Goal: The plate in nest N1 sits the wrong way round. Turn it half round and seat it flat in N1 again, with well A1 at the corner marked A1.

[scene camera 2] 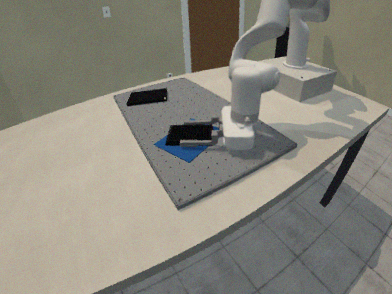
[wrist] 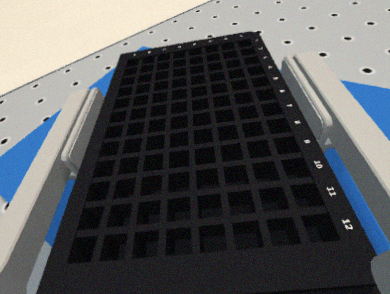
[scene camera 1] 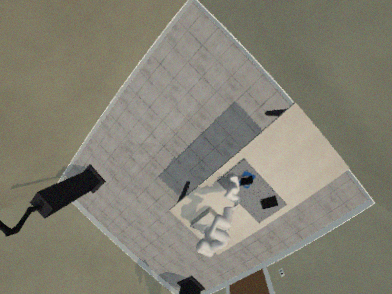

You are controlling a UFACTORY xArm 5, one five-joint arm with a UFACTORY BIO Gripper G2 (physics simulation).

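Observation:
The black well plate (scene camera 1: 246, 181) (scene camera 2: 192, 134) (wrist: 192, 145) lies level between the fingers, over the blue square (scene camera 2: 190, 154) (wrist: 32, 157). I cannot tell whether it touches the square. In the wrist view its numbers run down the right edge, 12 nearest me; the far letters are too small to read. My gripper (scene camera 2: 183, 133) (wrist: 191, 74) is shut on the plate, a finger along each long side. A black nest (scene camera 1: 269, 202) (scene camera 2: 147, 96), apparently N1, has a white mark at one corner; its label is unreadable, and it does not show in the wrist view.
The grey perforated board (scene camera 1: 258, 212) (scene camera 2: 225, 175) (wrist: 345, 55) carries the nest and the blue square. It lies on the pale table (scene camera 1: 310, 145) (scene camera 2: 90, 200). The arm's base block (scene camera 2: 307, 82) stands at the back right in scene camera 2.

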